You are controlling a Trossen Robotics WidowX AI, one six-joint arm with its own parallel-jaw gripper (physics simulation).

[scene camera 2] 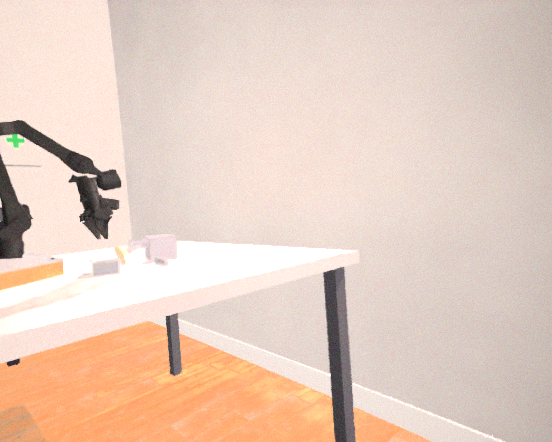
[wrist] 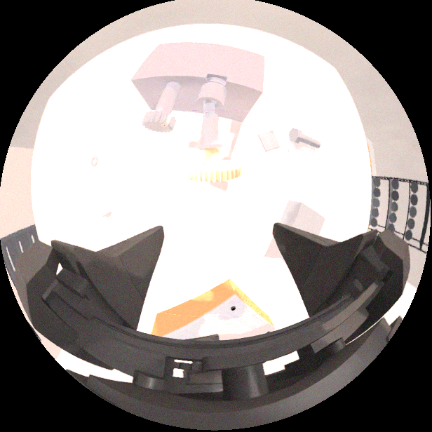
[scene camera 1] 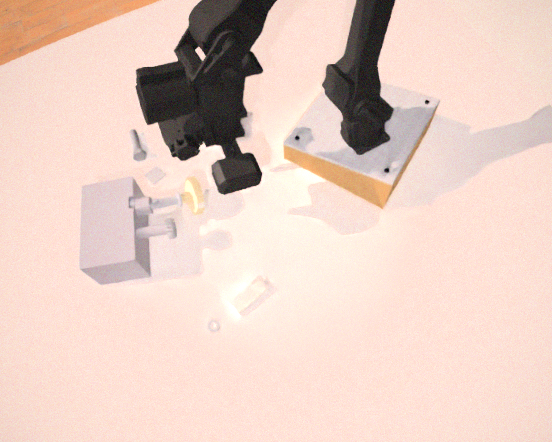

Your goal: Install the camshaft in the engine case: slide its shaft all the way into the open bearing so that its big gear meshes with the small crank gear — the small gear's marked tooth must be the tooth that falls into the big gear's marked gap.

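Places are measured from the arm's base along level axes (x right, y down, z ahead), in millimetres.
Pixels of known places: gripper, fingertip midpoint: (scene camera 2: 102,239) (scene camera 1: 218,165); arm's base, link origin: (scene camera 2: 7,256) (scene camera 1: 364,135).
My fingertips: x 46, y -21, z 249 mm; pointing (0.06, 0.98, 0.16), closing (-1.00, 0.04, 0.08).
Observation:
Ahead of a thing's pixels: the offset from my fingertips to its top centre. "pt": to the spot under its first point.
The grey engine case @(dx -9, dy +11, dz +169 mm) (scene camera 1: 107,220) (scene camera 2: 162,247) (wrist: 200,60) stands at the left in scene view 1. Its open bearing @(pt dx +4, dy +17, dz +137 mm) (scene camera 1: 141,204) (wrist: 212,92) sticks out of the front face. The camshaft lies level, its shaft end at the bearing; the depth inside is unclear. Its big yellow gear (scene camera 1: 192,195) (scene camera 2: 121,254) (wrist: 215,174) stands upright at the outer end, farther from the case than the small crank gear @(dx -50, dy +13, dz +109 mm) (scene camera 1: 172,228) (wrist: 159,121) and apart from it. My gripper (scene camera 1: 210,162) (scene camera 2: 103,237) (wrist: 219,230) is open and empty, above and back from the big gear. The tooth marks cannot be made out.
An orange-sided board (scene camera 1: 335,179) (scene camera 2: 35,275) (wrist: 195,306) lies under the arm. A grey block @(dx +147, dy +57, dz -42 mm) (scene camera 2: 106,267) (wrist: 302,220) is near the big gear. A bolt @(dx +180, dy +68, dz +113 mm) (scene camera 1: 138,150) (wrist: 304,138) and square plate @(dx +100, dy +90, dz +103 mm) (scene camera 1: 155,175) (wrist: 268,140) lie beside the case. A pale tray @(pt dx -194, dy +81, dz +39 mm) (scene camera 1: 252,296) and ring @(dx -207, dy +91, dz +114 mm) (scene camera 1: 214,325) lie farther off.

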